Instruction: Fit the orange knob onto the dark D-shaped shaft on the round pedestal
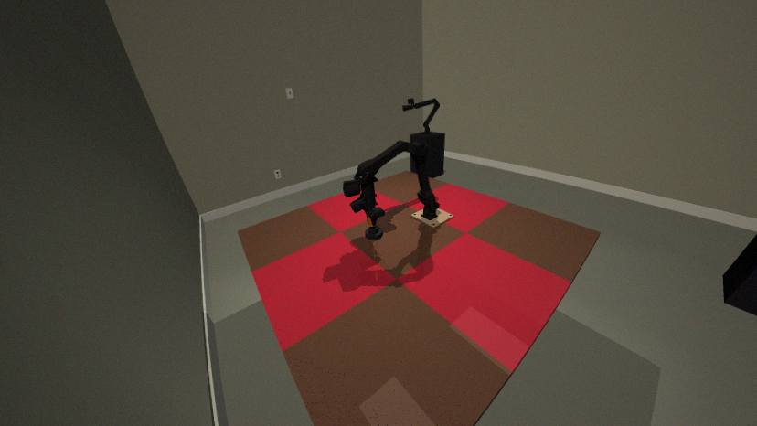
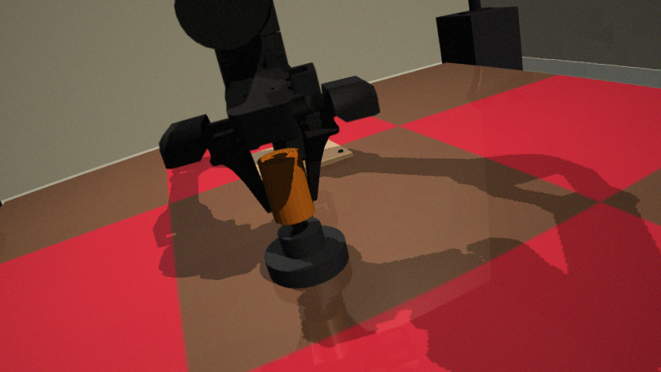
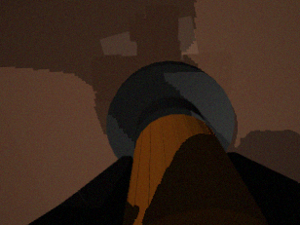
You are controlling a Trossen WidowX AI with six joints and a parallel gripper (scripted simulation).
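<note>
The orange knob lies 20 mm above my gripper tip. The rest, counted from my gripper tip: dark round pedestal 40 mm below.
</note>
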